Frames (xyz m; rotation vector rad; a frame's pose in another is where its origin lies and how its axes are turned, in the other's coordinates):
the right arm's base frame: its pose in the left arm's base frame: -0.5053 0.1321 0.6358 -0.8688 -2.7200 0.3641
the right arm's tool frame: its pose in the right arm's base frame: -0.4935 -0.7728 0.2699 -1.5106 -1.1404 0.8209
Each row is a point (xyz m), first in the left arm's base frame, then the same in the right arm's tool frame.
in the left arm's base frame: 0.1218 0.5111 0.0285
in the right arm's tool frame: 1.5490 -0.0421 0.3918
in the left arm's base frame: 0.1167 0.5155 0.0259
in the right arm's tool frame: 1.5527 -0.0439 0.3859
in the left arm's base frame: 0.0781 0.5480 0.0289
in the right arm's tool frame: 1.5729 -0.0361 0.3402
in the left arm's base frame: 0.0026 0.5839 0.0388
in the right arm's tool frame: 1.5858 -0.0246 0.2578
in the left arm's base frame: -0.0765 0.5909 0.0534
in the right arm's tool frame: 1.5696 -0.0171 0.1791
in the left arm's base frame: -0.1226 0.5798 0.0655
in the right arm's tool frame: 1.5450 -0.0135 0.1369
